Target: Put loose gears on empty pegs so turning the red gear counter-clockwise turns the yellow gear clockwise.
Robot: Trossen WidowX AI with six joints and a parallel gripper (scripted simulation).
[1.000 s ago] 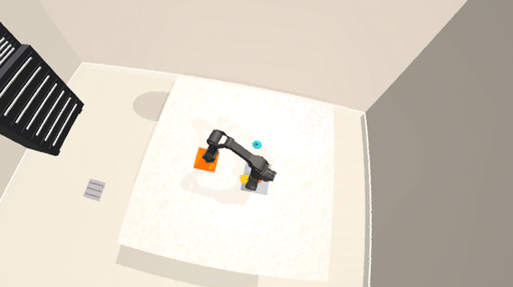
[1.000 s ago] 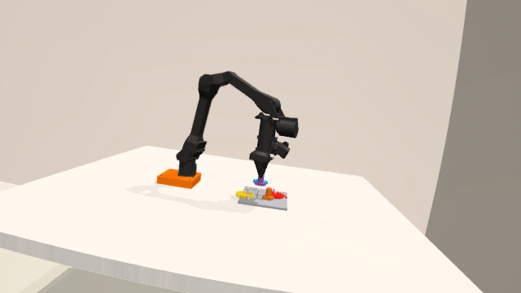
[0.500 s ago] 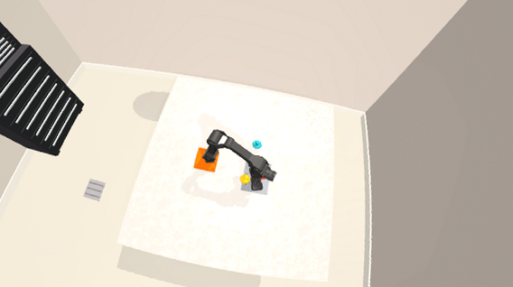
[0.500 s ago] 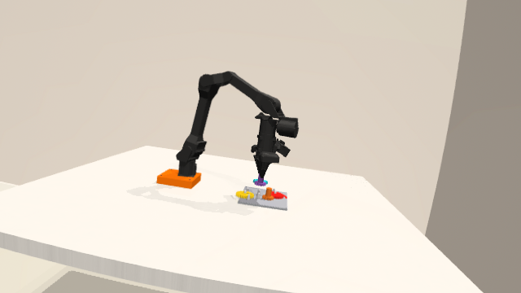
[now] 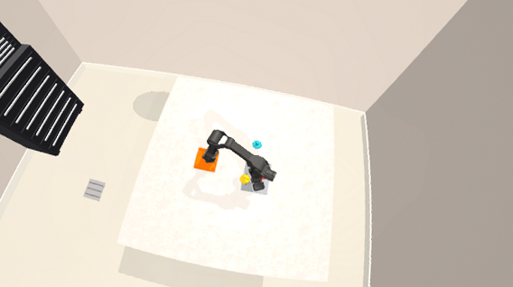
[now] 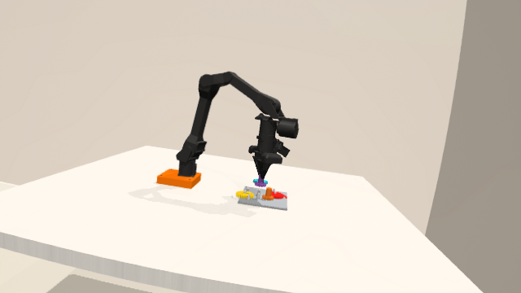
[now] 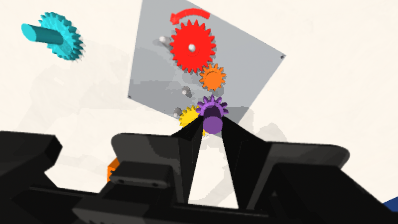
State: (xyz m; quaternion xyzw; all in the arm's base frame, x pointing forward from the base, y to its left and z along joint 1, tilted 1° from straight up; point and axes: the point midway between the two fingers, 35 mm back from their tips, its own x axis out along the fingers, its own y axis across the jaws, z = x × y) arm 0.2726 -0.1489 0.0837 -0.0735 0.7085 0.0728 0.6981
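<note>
The orange gear is 3 cm ahead of my gripper tip, 1 cm to the left of it and 6 cm below it. From my gripper tip the other things lie so: yellow gear (5 cm behind, 2 cm to the left, 7 cm below); then purple gear (1 cm below); then red gear (7 cm ahead, 4 cm to the left, 7 cm below).
</note>
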